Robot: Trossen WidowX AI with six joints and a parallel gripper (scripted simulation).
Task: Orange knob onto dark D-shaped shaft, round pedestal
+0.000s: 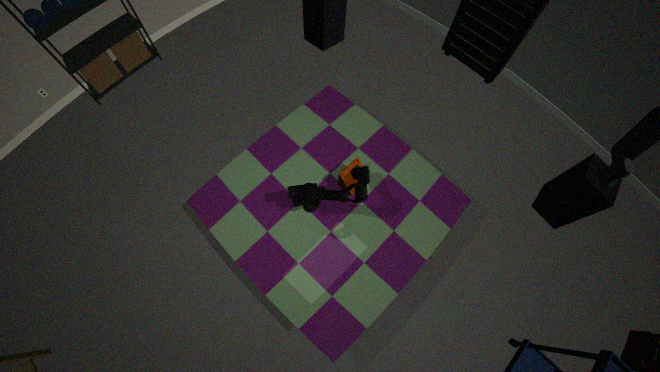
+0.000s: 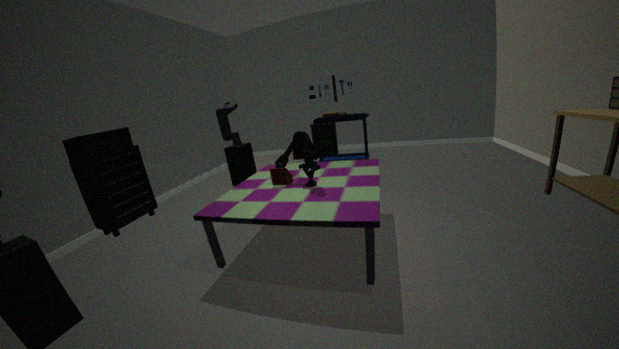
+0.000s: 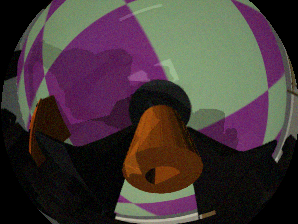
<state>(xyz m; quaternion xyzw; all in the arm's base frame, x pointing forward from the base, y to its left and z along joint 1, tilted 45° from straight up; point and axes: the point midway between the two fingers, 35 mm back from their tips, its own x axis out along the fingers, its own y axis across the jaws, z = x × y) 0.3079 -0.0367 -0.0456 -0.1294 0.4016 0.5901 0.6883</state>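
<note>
Right now the orange knob is 20 mm above my gripper tip. The rest, counted from my gripper tip: pedestal: 40 mm below.
</note>
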